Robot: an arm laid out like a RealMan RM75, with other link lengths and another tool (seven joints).
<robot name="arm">
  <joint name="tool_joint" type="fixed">
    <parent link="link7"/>
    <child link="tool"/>
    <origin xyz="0.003 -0.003 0.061" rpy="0 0.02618 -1.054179"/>
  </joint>
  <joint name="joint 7" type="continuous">
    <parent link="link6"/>
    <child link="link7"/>
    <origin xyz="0 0 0.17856" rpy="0 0 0"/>
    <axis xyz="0 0 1"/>
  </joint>
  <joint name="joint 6" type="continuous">
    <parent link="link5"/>
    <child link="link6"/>
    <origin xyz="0 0 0" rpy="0 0 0"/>
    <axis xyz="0 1 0"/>
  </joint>
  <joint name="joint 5" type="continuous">
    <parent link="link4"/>
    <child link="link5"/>
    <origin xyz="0 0 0.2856" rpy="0 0 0"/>
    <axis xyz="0 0 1"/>
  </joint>
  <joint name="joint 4" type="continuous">
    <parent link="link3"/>
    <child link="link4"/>
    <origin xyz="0 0 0" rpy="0 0 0"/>
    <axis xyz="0 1 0"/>
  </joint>
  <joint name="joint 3" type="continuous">
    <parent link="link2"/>
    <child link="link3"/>
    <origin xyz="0 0 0.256" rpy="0 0 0"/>
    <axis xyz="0 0 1"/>
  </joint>
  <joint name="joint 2" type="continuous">
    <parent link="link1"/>
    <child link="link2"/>
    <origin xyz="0 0 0" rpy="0 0 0"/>
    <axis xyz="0 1 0"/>
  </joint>
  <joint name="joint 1" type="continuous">
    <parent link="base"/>
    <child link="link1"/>
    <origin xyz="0 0 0.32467" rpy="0 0 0"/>
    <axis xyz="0 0 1"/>
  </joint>
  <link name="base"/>
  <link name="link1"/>
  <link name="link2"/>
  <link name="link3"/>
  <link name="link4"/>
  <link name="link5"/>
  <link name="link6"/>
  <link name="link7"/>
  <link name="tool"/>
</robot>
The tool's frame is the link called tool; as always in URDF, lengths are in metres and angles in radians. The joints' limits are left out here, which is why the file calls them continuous.
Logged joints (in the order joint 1, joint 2, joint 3, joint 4, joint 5, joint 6, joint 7), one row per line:
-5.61 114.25 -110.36 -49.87 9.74 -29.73 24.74
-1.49 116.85 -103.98 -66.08 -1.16 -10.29 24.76
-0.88 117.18 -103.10 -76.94 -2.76 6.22 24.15
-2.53 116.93 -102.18 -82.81 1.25 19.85 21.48
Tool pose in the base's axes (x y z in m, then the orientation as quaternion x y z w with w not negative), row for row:
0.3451 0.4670 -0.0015 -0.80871 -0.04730 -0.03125 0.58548
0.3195 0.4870 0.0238 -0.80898 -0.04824 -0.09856 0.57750
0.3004 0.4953 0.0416 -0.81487 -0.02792 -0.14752 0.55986
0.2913 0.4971 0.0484 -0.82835 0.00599 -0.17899 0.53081
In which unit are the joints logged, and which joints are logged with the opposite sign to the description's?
The joints are logged in degrees. Opposite sign: joint 1.
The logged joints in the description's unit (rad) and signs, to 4 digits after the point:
0.0979 1.9940 -1.9261 -0.8704 0.1700 -0.5189 0.4318
0.0260 2.0394 -1.8148 -1.1533 -0.0202 -0.1796 0.4321
0.0154 2.0452 -1.7994 -1.3429 -0.0482 0.1086 0.4215
0.0442 2.0408 -1.7834 -1.4453 0.0218 0.3464 0.3749

